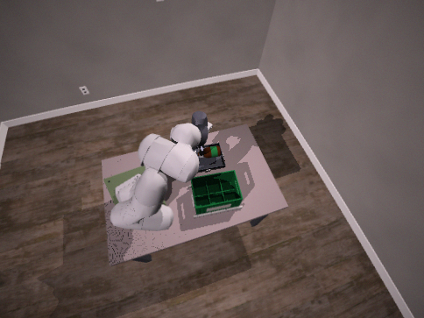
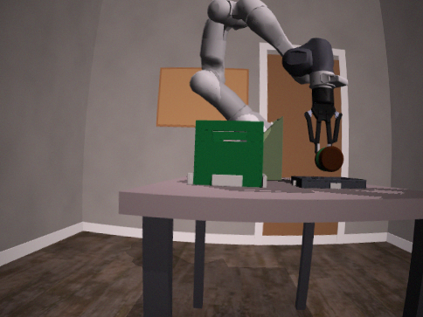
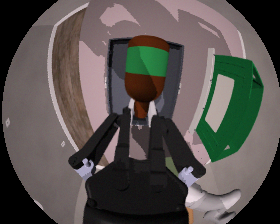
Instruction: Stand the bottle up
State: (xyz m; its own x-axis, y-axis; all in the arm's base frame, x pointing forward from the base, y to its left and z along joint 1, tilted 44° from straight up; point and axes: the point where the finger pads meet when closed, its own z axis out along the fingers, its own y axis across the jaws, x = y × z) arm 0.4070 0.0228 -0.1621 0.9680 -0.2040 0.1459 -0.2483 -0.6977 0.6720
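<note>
My gripper is now 50 mm short of the bottle, 20 mm above it and 10 mm to the left of it. From my hand the other things lie so: tray 90 mm below, 30 mm ahead, 10 mm to the right; green crate 290 mm to the right, 30 mm behind, 20 mm below.
</note>
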